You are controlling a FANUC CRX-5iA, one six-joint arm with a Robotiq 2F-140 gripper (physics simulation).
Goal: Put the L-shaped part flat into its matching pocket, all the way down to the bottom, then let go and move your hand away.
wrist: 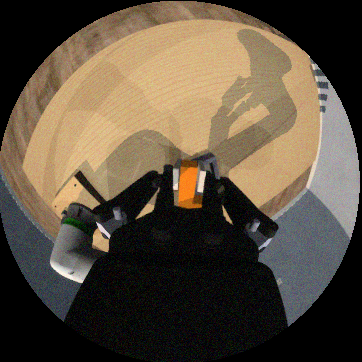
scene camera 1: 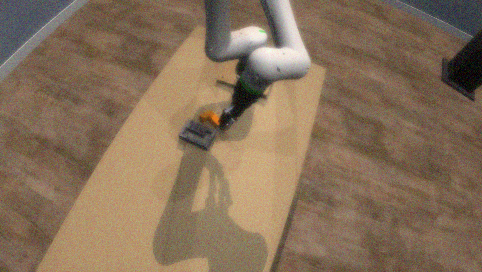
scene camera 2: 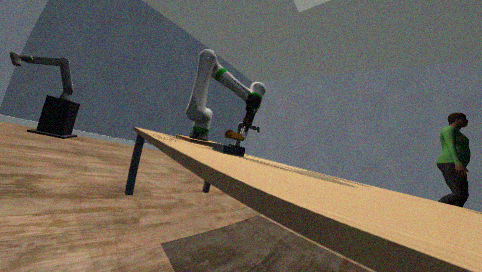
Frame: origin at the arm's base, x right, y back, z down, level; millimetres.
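Seen in the pictures: gripper, between the fingertips: (wrist: 188,166) (scene camera 1: 222,129) (scene camera 2: 242,138); arm's base, origin of its link: (wrist: 83,215) (scene camera 2: 198,139).
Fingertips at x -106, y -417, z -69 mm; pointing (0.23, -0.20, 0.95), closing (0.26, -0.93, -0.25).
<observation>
Pixels of each thing's middle, then the offset from my fingertips to it. Level surfaces: height alone.
- orange L-shaped part, middle of its body: (wrist: 193,187) (scene camera 1: 212,122) (scene camera 2: 235,135) dx +48, dy -1, dz -5 mm
- dark pocket block, middle of its body: (wrist: 203,179) (scene camera 1: 197,134) (scene camera 2: 228,149) dx +98, dy -48, dz +81 mm
- long wooden table, height of its surface: dz +99 mm
The orange L-shaped part (scene camera 1: 210,117) (scene camera 2: 233,134) (wrist: 188,186) is between my fingertips. My gripper (scene camera 1: 226,120) (scene camera 2: 242,131) (wrist: 188,166) is shut on it. In the scene camera 2 view the part is held above the dark pocket block (scene camera 1: 198,141) (scene camera 2: 234,150) (wrist: 212,162), apart from it. In the scene camera 1 view the part overlaps the block's far right corner, and the block's recess shows beside it. In the wrist view the block is mostly hidden behind the part and the fingers.
The block lies on the long wooden table (scene camera 1: 115,200) (scene camera 2: 310,195) (wrist: 150,65). The arm's base plate (wrist: 65,192) is on the same table. Away from the table stand another robot on a black pedestal (scene camera 1: 465,70) (scene camera 2: 59,116) and a person in green (scene camera 2: 454,145).
</observation>
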